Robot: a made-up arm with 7 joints.
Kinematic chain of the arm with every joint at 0, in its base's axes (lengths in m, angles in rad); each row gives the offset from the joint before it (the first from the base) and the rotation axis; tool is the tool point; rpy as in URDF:
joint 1: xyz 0 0 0.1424 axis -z
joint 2: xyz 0 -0.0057 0.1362 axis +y
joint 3: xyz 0 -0.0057 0.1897 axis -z
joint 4: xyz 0 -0.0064 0.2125 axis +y
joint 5: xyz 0 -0.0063 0.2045 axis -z
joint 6: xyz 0 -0.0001 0.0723 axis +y
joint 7: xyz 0 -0.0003 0.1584 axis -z
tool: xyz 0 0 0 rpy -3.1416 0 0
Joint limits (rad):
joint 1: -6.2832..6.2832
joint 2: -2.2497..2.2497
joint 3: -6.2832..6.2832
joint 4: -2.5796..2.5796
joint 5: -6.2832..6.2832
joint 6: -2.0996..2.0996
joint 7: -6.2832..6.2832
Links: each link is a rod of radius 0.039 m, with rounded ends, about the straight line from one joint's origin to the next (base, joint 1, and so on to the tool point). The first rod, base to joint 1, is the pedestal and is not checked.
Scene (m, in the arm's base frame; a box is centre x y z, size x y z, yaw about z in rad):
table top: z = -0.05
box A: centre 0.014 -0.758 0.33 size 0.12 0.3 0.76 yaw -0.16
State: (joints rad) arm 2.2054 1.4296 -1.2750 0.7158 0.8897 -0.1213 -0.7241
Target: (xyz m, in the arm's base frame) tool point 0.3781 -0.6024 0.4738
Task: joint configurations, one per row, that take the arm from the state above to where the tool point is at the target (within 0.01 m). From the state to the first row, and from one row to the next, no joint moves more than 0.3 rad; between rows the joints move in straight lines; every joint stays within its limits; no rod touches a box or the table.
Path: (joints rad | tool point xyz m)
1: 2.3188 1.4295 -1.4963 0.9545 0.9837 0.0835 -0.6005 | -0.1885 -0.7097 0.3198
2: 2.4323 1.4294 -1.7176 1.1932 1.0778 0.2882 -0.4768 | -0.1462 -0.6501 0.3622
3: 2.5457 1.4293 -1.9389 1.4319 1.1718 0.4930 -0.3532 | -0.1167 -0.5703 0.4121
4: 2.6592 1.4292 -2.1603 1.6705 1.2658 0.6978 -0.2295 | -0.1011 -0.4780 0.4515
5: 2.4687 1.2281 -1.8637 1.6213 1.0597 0.4922 -0.1084 | 0.0117 -0.5119 0.4366
6: 2.2782 1.0270 -1.5671 1.5721 0.8535 0.2866 0.0128 | 0.0936 -0.5323 0.4300
7: 2.0877 0.8259 -1.2705 1.5229 0.6473 0.0810 0.1339 | 0.1459 -0.5480 0.4495
8: 1.8973 0.6248 -0.9739 1.4737 0.4411 -0.1246 0.2551 | 0.1731 -0.5544 0.5098
9: 1.8005 0.7687 -1.0916 1.3508 0.5566 -0.1209 0.0103 | 0.2372 -0.5666 0.5109
10: 1.7037 0.9126 -1.2093 1.2279 0.6720 -0.1172 -0.2345 | 0.2920 -0.5766 0.5083
11: 1.6069 1.0565 -1.3270 1.1049 0.7875 -0.1135 -0.4793 | 0.3383 -0.5881 0.4976
12: 1.5101 1.2004 -1.4447 0.9820 0.9030 -0.1098 -0.7241 | 0.3781 -0.6024 0.4738

